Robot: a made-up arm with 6 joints.
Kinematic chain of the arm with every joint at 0, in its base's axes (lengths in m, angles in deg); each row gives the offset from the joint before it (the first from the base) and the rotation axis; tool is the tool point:
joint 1: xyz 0 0 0.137 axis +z
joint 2: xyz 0 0 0 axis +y
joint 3: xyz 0 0 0.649 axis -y
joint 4: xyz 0 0 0 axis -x
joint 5: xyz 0.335 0 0 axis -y
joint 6: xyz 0 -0.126 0 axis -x
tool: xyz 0 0 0
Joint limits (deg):
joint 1: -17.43..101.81
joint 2: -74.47..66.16
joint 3: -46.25..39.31
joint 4: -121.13..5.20
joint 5: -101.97..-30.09
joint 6: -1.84..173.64
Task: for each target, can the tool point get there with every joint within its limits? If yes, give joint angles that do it. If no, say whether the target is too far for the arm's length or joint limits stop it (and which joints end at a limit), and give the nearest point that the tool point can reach.
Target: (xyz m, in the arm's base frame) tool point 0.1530 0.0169 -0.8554
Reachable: no: joint limits stop it (at a limit: joint 2) | nearest point 0.4724 0.0522 0.0615 | short by 0.972 m
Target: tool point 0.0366 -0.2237 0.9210
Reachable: yes | joints 74.59 -38.99 29.02 -41.23 -37.42 74.46
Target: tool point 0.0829 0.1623 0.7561
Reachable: yes | joints 86.77 -16.43 -0.01 -54.24 -66.46 124.04
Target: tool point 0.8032 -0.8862 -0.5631
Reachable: no: too far | nearest point 0.6611 -0.3396 0.0944 | short by 0.867 m
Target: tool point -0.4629 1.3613 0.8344
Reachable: no: too far | nearest point -0.0437 0.8223 0.5347 | short by 0.746 m
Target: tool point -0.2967 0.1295 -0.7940
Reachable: no: joint limits stop it (at a limit: joint 1, joint 2, joint 4) | nearest point -0.1620 0.4567 0.0661 | short by 0.930 m
